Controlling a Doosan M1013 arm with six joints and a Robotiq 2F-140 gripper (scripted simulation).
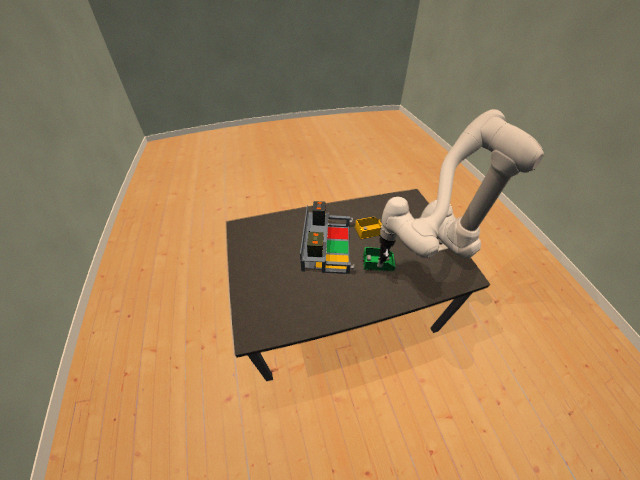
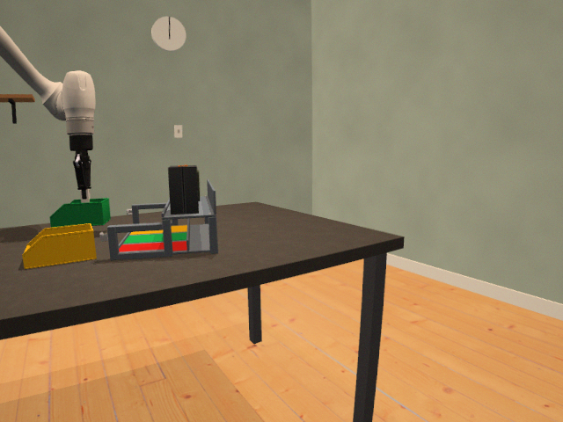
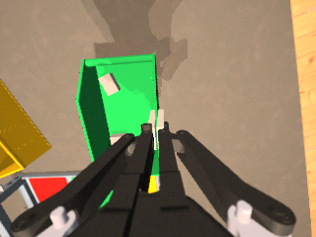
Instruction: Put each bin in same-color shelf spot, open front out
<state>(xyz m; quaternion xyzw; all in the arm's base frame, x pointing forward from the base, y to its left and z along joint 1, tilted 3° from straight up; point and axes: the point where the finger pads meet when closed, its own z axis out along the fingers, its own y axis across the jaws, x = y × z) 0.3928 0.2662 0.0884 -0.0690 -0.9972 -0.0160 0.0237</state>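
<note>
Right now the green bin is 10 mm behind my hand, 50 mm to the right of it and 40 mm below it. Round my hand: yellow bin: 20 mm behind, 330 mm to the right, 80 mm below.
</note>
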